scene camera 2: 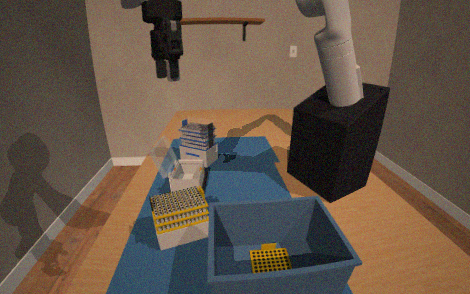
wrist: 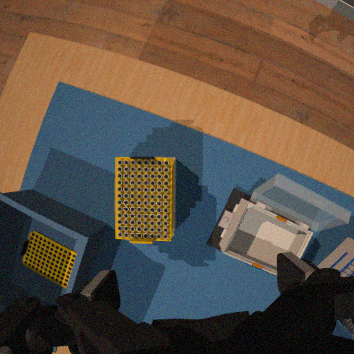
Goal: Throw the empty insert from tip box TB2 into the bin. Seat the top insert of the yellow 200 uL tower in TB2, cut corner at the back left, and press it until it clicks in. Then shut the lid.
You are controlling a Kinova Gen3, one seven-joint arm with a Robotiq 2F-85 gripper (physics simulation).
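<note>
My gripper (scene camera 2: 167,76) (wrist: 197,280) is open and empty, high above the table. Tip box TB2 (scene camera 2: 181,183) (wrist: 234,226) stands on the mat with its inside bare of any insert. Its clear lid (scene camera 2: 162,156) (wrist: 305,202) is tilted open on the table-edge side. The yellow 200 uL tower (scene camera 2: 183,235) (wrist: 145,200) stands between TB2 and the bin (scene camera 2: 280,286) (wrist: 50,219). Its top insert (scene camera 2: 179,201) is full of tips and lies on further yellow layers. The empty yellow insert (scene camera 2: 270,261) (wrist: 50,257) lies inside the bin. The cut corner is too small to make out.
A blue-and-white tip tower (scene camera 2: 197,145) (wrist: 343,262) stands beyond TB2, cut off in the wrist view. A dark holder (wrist: 215,236) shows under TB2. The robot's black pedestal (scene camera 2: 332,145) stands at the right. A wooden shelf (scene camera 2: 220,21) hangs on the back wall.
</note>
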